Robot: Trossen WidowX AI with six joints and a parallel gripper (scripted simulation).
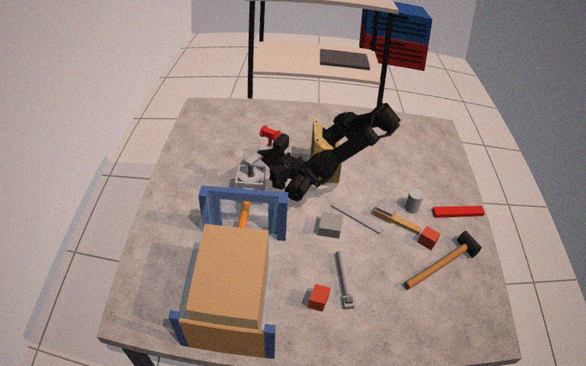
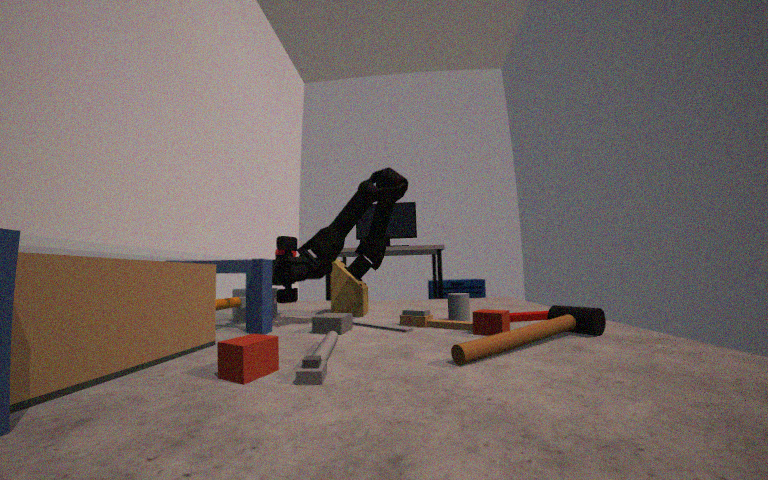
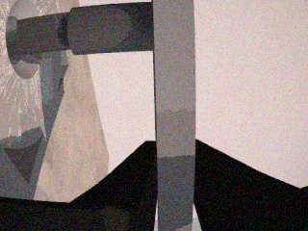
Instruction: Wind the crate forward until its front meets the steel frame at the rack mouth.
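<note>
My gripper tip is now 40 mm to the right of the red knob, 40 mm below it and 40 mm past it. The rest, counted from my gripper tip: grey winch 110 mm below, 30 mm to the right, 30 mm ahead; then grey crank arm 20 mm to the left, 10 mm behind, 10 mm above; then blue frame 200 mm ahead, 40 mm below, 20 mm to the right.
</note>
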